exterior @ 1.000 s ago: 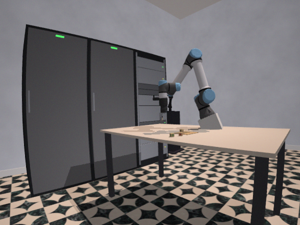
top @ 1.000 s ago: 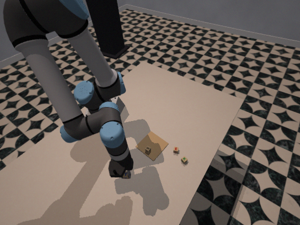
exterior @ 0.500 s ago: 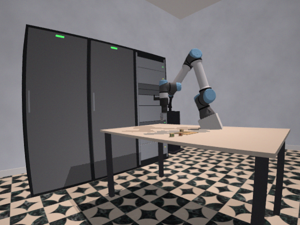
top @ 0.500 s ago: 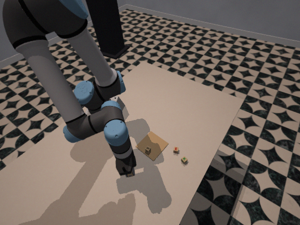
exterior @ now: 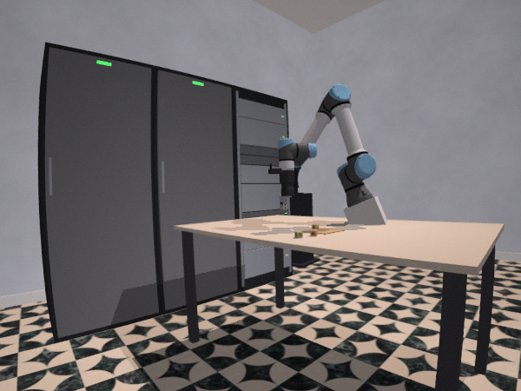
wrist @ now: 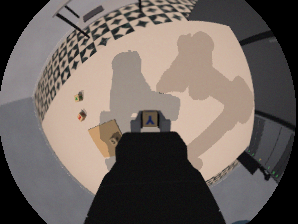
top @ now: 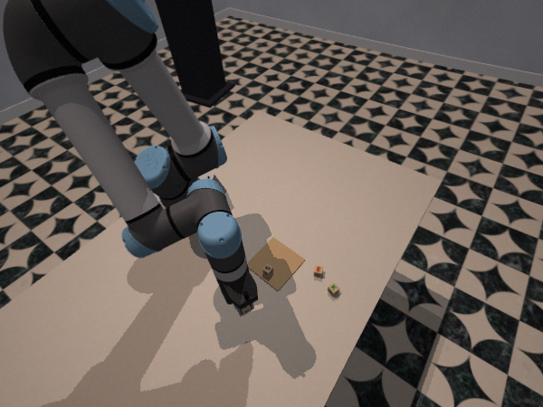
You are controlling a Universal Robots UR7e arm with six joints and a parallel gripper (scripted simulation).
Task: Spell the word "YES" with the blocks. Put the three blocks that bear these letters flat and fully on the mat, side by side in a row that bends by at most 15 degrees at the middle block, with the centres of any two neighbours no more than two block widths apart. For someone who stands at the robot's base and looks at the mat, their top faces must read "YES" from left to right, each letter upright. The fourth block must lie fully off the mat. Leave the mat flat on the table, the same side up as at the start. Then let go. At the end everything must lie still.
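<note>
Right now the mat is 20 cm to the left of my hand, 12 cm below it and 2 cm behind it. The rest, counted from my hand: S block (16 cm to the left, 10 cm below, 3 cm behind).
</note>
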